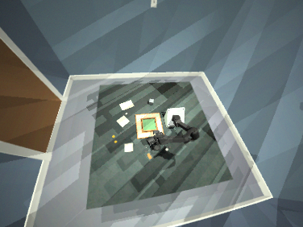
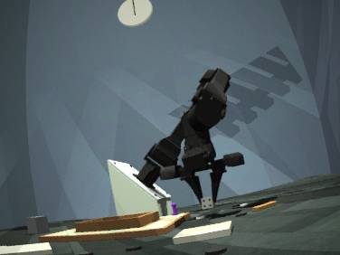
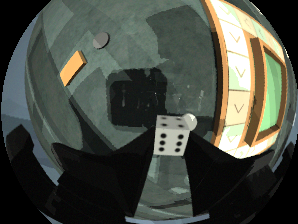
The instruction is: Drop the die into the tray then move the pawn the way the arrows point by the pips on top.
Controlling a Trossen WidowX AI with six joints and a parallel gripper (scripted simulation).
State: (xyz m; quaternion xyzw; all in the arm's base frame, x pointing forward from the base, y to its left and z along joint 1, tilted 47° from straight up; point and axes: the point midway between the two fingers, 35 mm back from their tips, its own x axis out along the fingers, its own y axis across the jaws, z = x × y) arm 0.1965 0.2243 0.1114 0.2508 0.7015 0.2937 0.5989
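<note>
Now: the purple pawn 7 cm behind my gripper tip and 10 cm to the right of it. The rest, counted from my gripper tip: green dice tray 6 cm ahead, 20 cm to the right, 2 cm below; then white die right at my gripper tip.
</note>
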